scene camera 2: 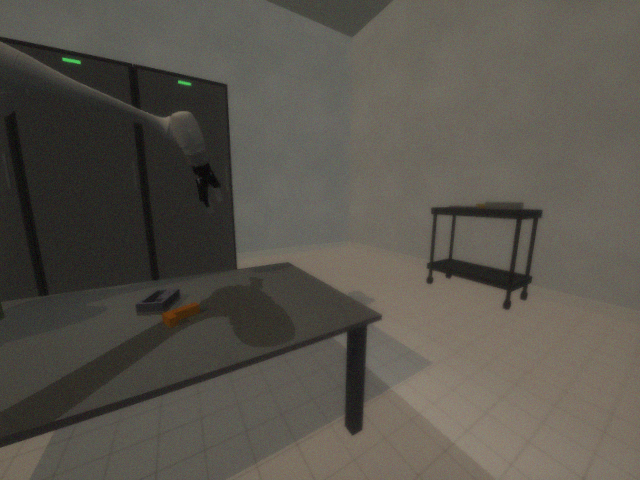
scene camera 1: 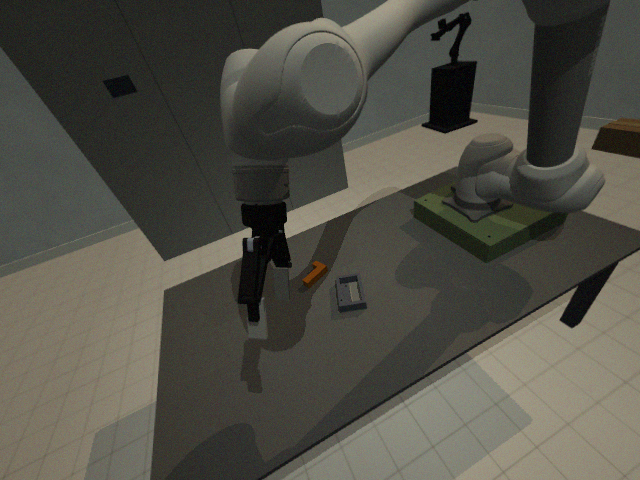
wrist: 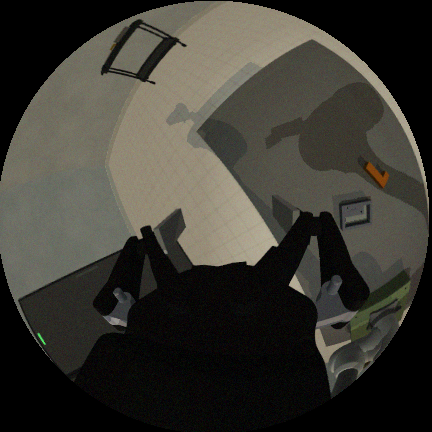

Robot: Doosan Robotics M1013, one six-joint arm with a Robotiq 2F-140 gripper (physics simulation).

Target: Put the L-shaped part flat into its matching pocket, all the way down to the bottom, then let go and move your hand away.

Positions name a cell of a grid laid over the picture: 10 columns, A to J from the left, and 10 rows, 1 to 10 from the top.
Labels:
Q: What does my gripper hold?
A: Nothing.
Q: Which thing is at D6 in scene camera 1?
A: My gripper.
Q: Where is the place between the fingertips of my gripper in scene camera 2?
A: D5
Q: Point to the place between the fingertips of my gripper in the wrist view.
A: F5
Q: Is my gripper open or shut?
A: Open.

